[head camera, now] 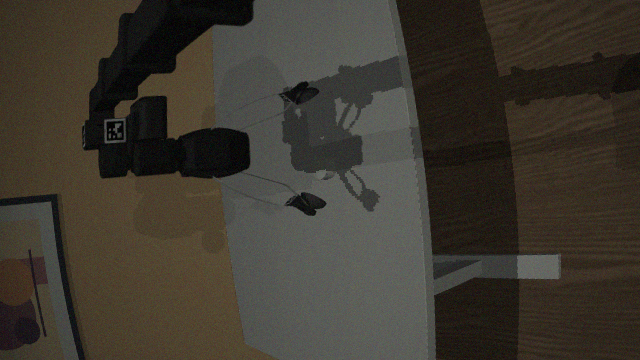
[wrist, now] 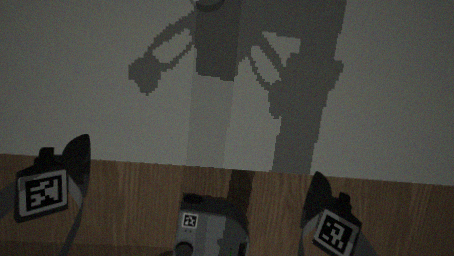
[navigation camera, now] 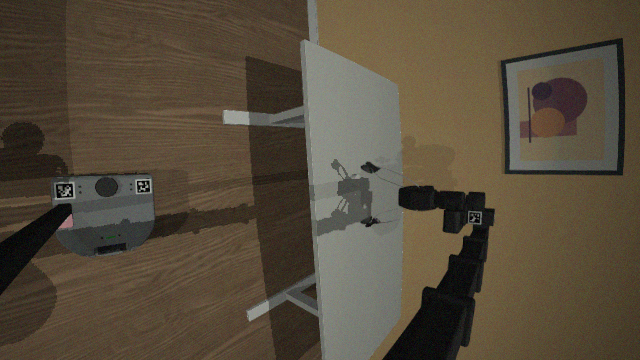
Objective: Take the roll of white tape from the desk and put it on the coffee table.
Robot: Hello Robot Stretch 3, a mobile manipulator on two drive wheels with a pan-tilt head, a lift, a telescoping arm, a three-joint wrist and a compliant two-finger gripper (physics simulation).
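Seen in the pictures: gripper, between the fingertips: (head camera: 319,147) (wrist: 203,173) (navigation camera: 361,194); robot's base, origin of its link: (wrist: 189,227) (navigation camera: 106,186).
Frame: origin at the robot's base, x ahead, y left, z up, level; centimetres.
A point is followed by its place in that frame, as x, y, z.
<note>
The white desk (head camera: 325,275) @[23.9, -81.8, 72.0] (navigation camera: 350,115) @[27.3, -77.1, 72.0] (wrist: 75,115) @[15.6, -60.1, 72.0] stands against the wall. The roll of white tape (head camera: 325,175) @[2.6, -76.7, 74.2] (navigation camera: 355,176) @[2.6, -77.1, 74.1] (wrist: 209,5) @[0.1, -76.0, 74.4] lies on it, small and partly in the arm's shadow; in the wrist view it is cut off by the top edge. My gripper (head camera: 307,148) @[-2.2, -60.3, 87.4] (navigation camera: 370,194) @[-2.2, -60.3, 87.4] (wrist: 203,173) @[-2.2, -60.3, 87.4] is open, its two fingers wide apart with nothing between them, and hangs above the desk pointing down. In the head view the tape appears between the fingers, nearer the lower one. The coffee table does not show in these views.
My base (navigation camera: 107,217) @[-11.2, 0.5, 16.0] (wrist: 212,232) @[-10.0, -9.2, 16.0] stands on the wood floor in front of the desk. The arm (head camera: 150,40) @[-8.7, -31.8, 121.7] (navigation camera: 435,320) @[-8.5, -21.1, 120.2] reaches over the desk along the wall. A framed picture (head camera: 22,300) @[31.5, -131.1, 140.9] (navigation camera: 550,110) @[31.4, -131.2, 144.4] hangs there. A desk leg (head camera: 537,266) (navigation camera: 237,117) reaches toward the base's side.
</note>
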